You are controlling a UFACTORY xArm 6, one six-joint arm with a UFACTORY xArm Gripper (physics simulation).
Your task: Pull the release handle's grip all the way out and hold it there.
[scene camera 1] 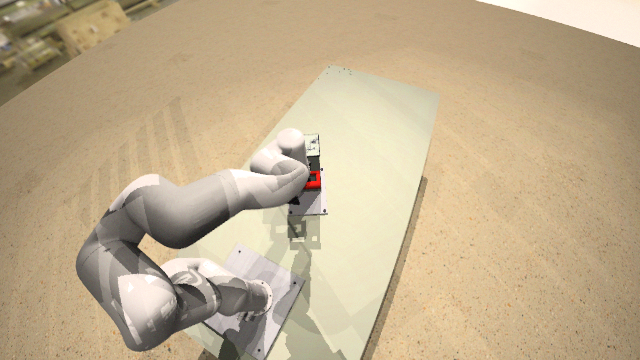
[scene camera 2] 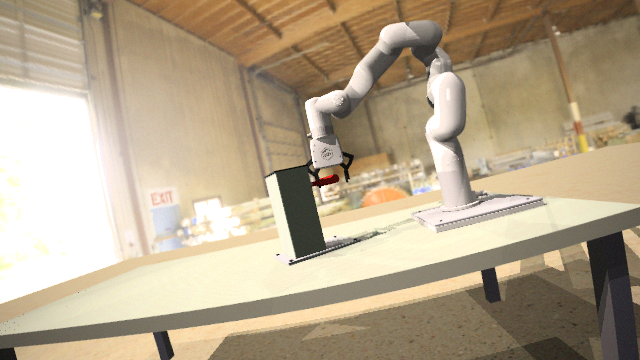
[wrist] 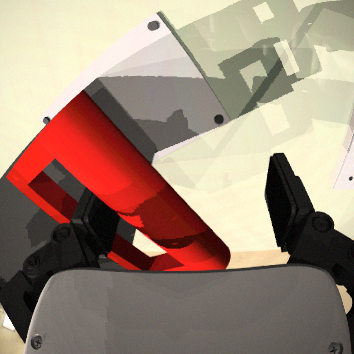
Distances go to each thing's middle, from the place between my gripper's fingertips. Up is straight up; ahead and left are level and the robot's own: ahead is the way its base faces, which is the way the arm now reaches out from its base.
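My hand: 180 mm above the bolted base plate (scene camera 1: pixel 311 203), 40 mm to the right of it, 100 mm short of it.
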